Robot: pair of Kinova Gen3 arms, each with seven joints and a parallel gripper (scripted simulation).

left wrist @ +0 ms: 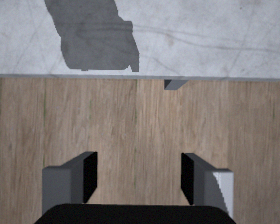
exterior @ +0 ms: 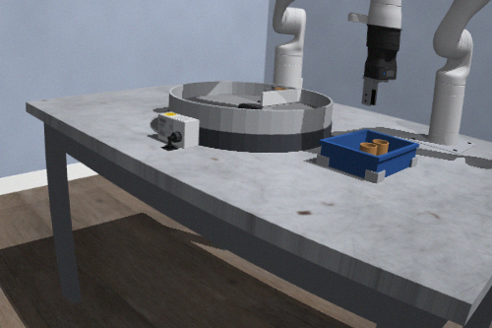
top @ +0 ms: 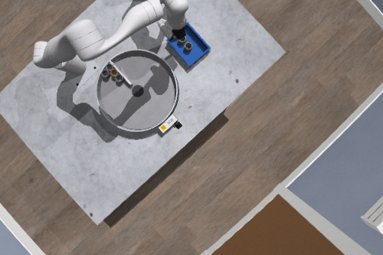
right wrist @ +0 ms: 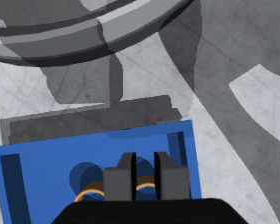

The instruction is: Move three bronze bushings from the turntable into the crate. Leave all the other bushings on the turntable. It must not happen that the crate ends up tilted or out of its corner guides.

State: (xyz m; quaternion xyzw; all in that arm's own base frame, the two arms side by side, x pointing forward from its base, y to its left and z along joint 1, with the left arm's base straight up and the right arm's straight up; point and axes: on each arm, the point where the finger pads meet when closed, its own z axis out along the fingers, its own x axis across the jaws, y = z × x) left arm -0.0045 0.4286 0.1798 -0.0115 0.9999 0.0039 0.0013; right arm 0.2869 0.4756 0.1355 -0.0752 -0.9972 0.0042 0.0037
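My right hand is 110 mm above the blue crate, 50 mm short of it and 40 mm to the right of it. From my right hand the other things lie so: turntable (320 mm to the right, 80 mm below, 20 mm ahead).
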